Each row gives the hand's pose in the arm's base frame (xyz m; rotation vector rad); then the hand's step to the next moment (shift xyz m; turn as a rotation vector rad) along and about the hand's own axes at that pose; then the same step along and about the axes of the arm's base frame.
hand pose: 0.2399 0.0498 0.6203 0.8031 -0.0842 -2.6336
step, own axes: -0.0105 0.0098 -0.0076 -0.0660 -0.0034 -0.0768
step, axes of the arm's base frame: 0.0155 -0.0047 0.0008 0.0913 0.0322 -0.0300
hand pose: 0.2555 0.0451 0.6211 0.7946 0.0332 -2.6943
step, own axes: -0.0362 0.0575 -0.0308 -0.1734 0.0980 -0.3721
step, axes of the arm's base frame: 0.0631 -0.0397 -0.0027 0.3632 0.0031 -0.2150
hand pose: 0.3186 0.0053 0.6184 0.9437 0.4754 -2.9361
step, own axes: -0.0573 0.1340 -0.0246 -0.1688 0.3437 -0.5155
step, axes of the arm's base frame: 0.0757 -0.1247 -0.0237 0.4681 -0.1888 -0.3970
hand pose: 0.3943 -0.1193 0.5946 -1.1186 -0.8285 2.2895
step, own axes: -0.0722 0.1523 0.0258 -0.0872 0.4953 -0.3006
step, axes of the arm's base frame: -0.0010 -0.1620 -0.0531 0.2264 -0.3136 -0.4401
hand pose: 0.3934 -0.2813 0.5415 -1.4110 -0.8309 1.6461
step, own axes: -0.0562 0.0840 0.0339 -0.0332 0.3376 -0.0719
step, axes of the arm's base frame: -0.0428 -0.0883 -0.0416 0.0215 -0.1882 -0.2904
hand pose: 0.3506 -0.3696 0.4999 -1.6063 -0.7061 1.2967
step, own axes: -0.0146 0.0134 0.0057 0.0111 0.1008 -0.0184
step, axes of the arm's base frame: -0.0110 -0.0163 -0.0061 0.0094 -0.0372 -0.0957
